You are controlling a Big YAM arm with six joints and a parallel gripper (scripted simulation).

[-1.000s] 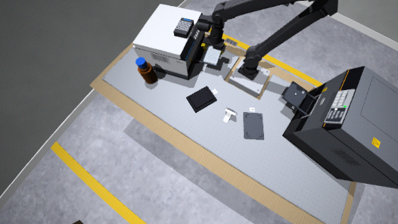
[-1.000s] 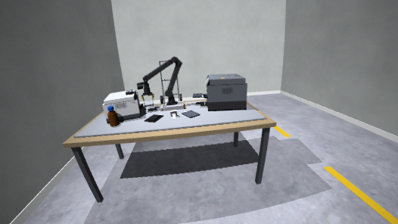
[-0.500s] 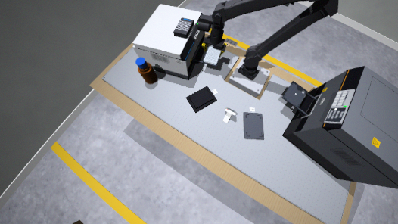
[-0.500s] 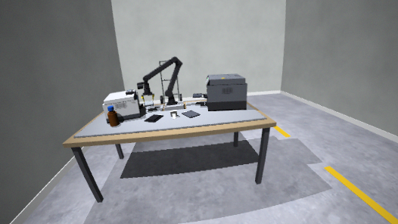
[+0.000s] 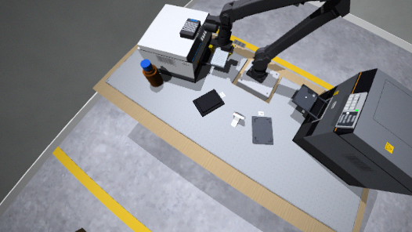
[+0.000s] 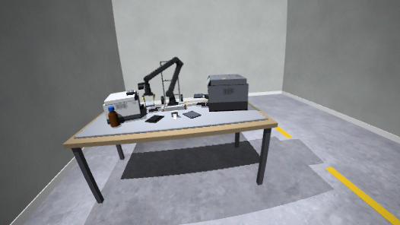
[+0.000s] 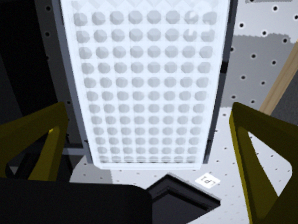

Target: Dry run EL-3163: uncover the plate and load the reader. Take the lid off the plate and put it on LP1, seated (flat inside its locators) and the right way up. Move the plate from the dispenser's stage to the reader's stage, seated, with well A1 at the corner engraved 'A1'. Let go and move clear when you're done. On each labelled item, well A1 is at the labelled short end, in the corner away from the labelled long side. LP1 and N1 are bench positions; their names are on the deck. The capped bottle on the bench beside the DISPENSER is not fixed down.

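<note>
The white well plate lies 2 cm below my hand. Also, from my hand: black bench pad 26 cm ahead, 11 cm to the left, 11 cm below; then brown capped bottle 36 cm ahead, 26 cm to the right; then glossy lid 26 cm ahead, 11 cm to the left, 10 cm below.
</note>
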